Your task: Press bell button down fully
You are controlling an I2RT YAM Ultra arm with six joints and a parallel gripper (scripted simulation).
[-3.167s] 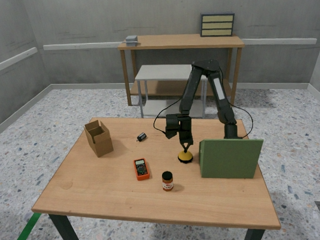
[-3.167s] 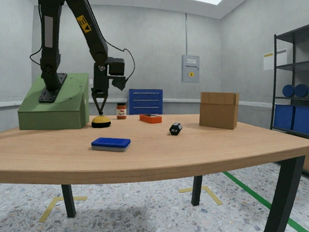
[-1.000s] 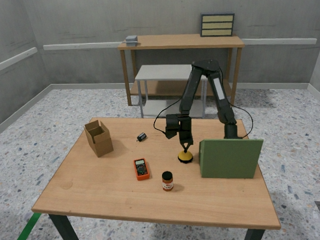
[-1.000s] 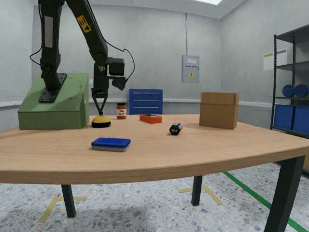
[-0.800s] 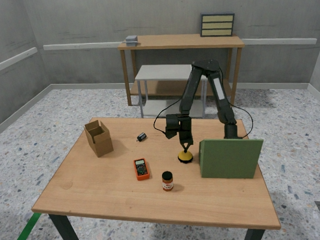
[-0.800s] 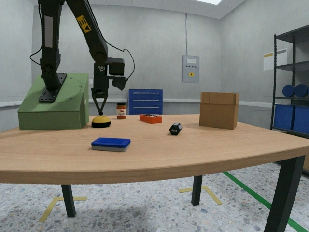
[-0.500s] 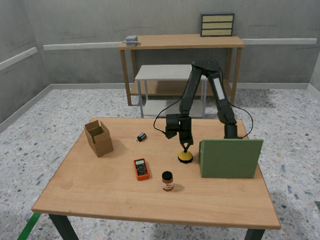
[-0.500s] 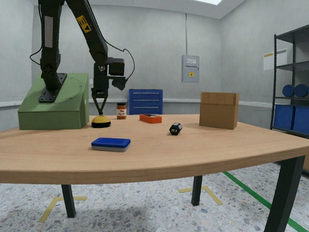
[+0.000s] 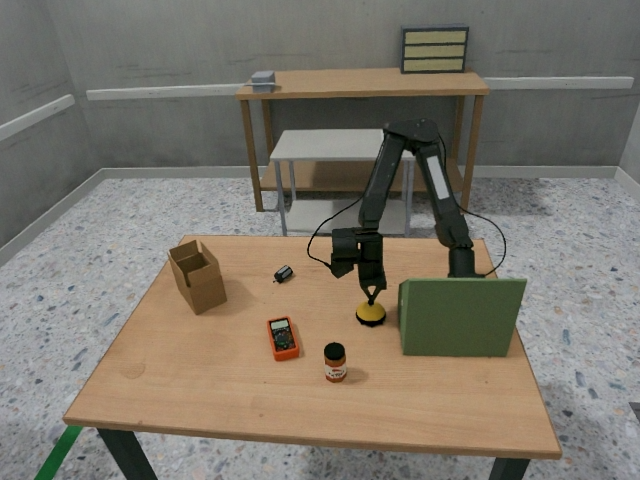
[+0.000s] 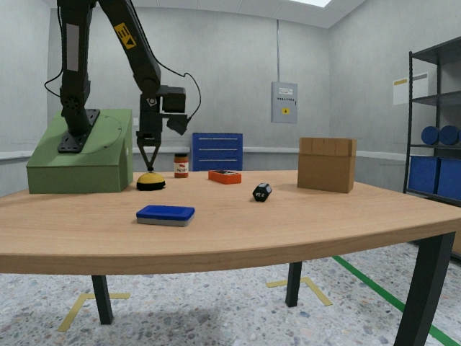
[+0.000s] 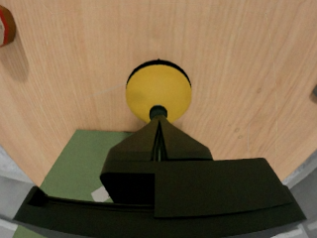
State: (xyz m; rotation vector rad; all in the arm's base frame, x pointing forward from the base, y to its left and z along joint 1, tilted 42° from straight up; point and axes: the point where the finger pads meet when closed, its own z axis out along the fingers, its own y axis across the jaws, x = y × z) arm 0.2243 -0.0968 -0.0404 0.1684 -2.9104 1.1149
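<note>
The button is 2 cm below my hand. From my hand the other things lie so: blue-topped flat block 7 cm ahead, 28 cm to the right, 6 cm below; then bell 3 cm below; then jar 8 cm ahead, 21 cm to the left, 3 cm below.
</note>
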